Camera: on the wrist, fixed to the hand. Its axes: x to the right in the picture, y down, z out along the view.
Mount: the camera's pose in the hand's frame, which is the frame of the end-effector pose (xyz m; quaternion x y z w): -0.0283 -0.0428 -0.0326 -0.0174 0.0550 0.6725 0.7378
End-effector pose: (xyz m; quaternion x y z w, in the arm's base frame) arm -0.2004 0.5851 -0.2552 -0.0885 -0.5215 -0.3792 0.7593
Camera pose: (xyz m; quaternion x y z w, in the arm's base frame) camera -0.2101 0.5517 -0.3050 -0.4083 -0.2769 0.2169 0.8423
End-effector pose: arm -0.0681 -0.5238 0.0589 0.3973 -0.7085 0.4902 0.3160
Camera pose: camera -0.0151 -0.4945 0.0646 0.2158 0.7811 -0.5837 0.0506
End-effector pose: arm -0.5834 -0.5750 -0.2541 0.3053 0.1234 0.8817 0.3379
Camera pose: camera -0.5648 -0.5626 -0.3106 -0.2539 0.1110 -0.8967 0.3451
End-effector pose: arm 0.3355 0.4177 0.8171 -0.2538 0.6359 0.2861 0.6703
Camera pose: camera 0.3419 0.3627 0.8423 0.2130 0.6718 0.6590 0.2628
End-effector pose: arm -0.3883 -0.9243 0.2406 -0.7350 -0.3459 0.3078 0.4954
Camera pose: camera -0.3873 -0.9526 0.2944 -0.8005 0.2610 0.5138 0.1647
